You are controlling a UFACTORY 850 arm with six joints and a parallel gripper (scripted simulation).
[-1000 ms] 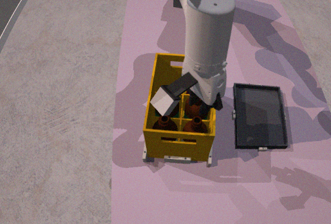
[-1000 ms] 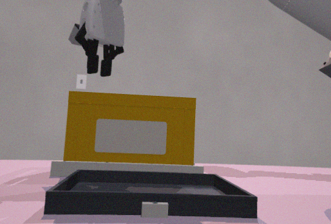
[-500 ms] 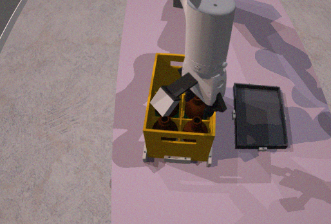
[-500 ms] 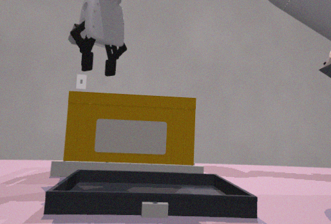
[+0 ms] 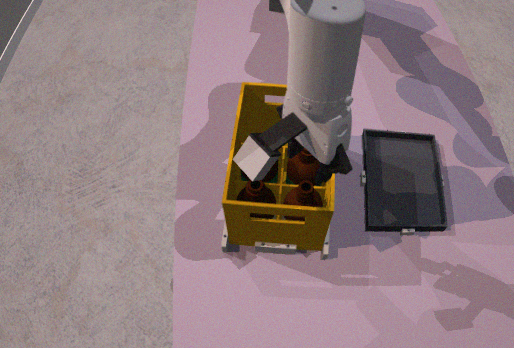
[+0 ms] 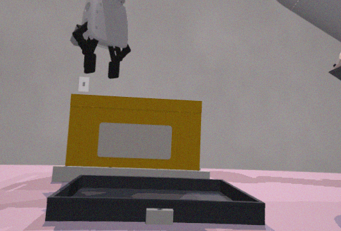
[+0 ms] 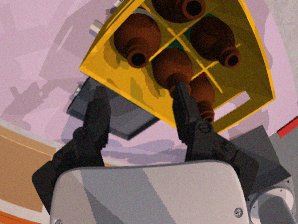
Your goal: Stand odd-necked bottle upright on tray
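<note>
Right now my hand is 16 cm above the yellow crate, 9 cm past it and 3 cm to the left of it. Also, from my hand: tray: 25 cm to the left, 23 cm below, 8 cm behind; bottle: 17 cm behind, 16 cm below, 3 cm to the left.
</note>
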